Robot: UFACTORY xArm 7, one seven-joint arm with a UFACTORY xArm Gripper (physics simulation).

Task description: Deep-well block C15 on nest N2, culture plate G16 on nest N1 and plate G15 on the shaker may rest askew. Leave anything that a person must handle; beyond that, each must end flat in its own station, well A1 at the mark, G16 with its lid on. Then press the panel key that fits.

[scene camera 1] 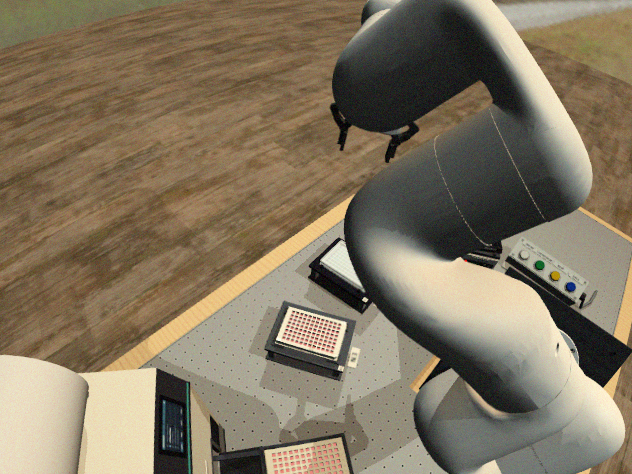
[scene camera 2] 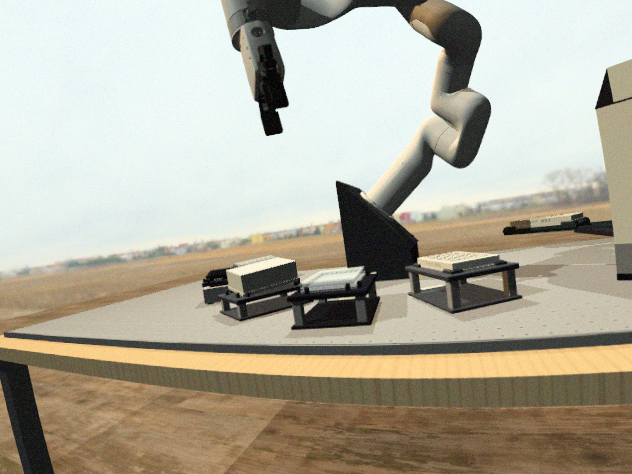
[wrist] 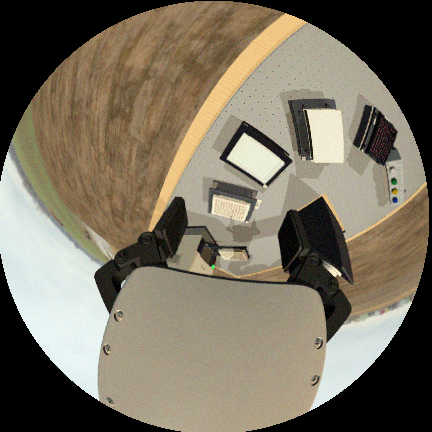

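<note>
My gripper [scene camera 1: 364, 154] [scene camera 2: 272, 127] [wrist: 234, 215] is open and empty, high above the table. Deep-well block C15, a tall cream block [scene camera 2: 262, 276] [wrist: 327, 136], lies on nest N2 [scene camera 2: 241, 310] [wrist: 298, 122]; the arm hides it in scene camera 1. Culture plate G16 [scene camera 1: 343, 262] [scene camera 2: 332, 279] [wrist: 256, 158], pale and clear-topped, lies on nest N1 [scene camera 1: 336, 292] [scene camera 2: 361, 308] [wrist: 233, 141]. Plate G15 [wrist: 384, 141], dark with reddish wells, is on the black shaker [scene camera 1: 484, 251] [wrist: 368, 128]. Labels and exact seating are too small to judge. The key panel [scene camera 1: 548, 269] [wrist: 394, 182] has white, green, yellow and blue keys.
Another plate with pink wells [scene camera 1: 312, 331] [scene camera 2: 459, 260] [wrist: 230, 207] lies on a third raised nest. A further plate [scene camera 1: 306, 459] [scene camera 2: 556, 220] [wrist: 234, 254] lies on a tray beside the large cream instrument [scene camera 1: 119, 418] [scene camera 2: 620, 168] [wrist: 186, 256].
</note>
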